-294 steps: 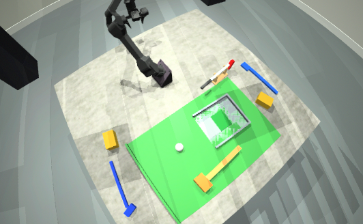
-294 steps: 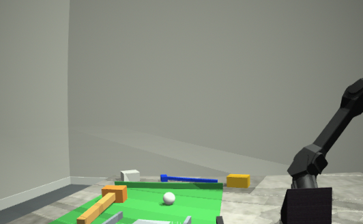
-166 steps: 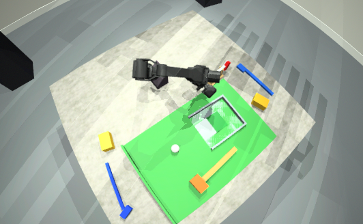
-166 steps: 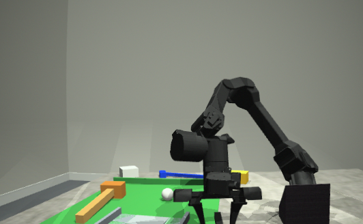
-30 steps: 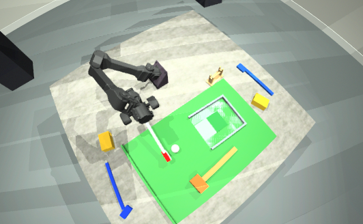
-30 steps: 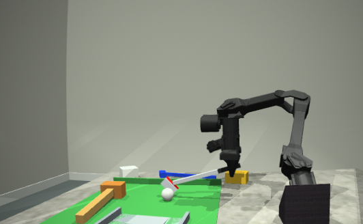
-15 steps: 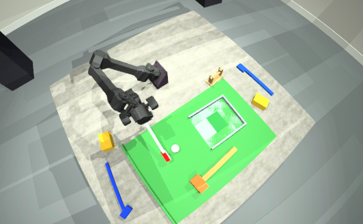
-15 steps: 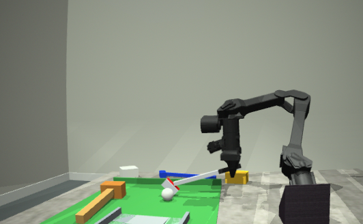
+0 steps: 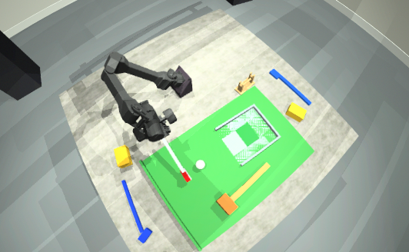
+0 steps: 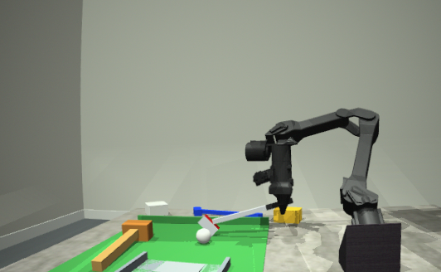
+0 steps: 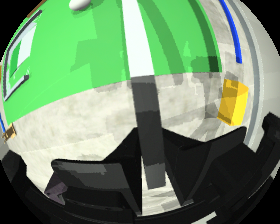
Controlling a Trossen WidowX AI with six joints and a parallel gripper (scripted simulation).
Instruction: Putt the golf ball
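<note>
Right now the red putter is 120 mm ahead of my gripper tip and 10 mm to the left of it. From my gripper tip the other things lie so: green mat: 260 mm ahead, 240 mm to the left, 70 mm below; then white golf ball: 210 mm ahead, 90 mm to the left, 50 mm below; then wooden stand: 520 mm to the left, 40 mm below, 40 mm behind.
</note>
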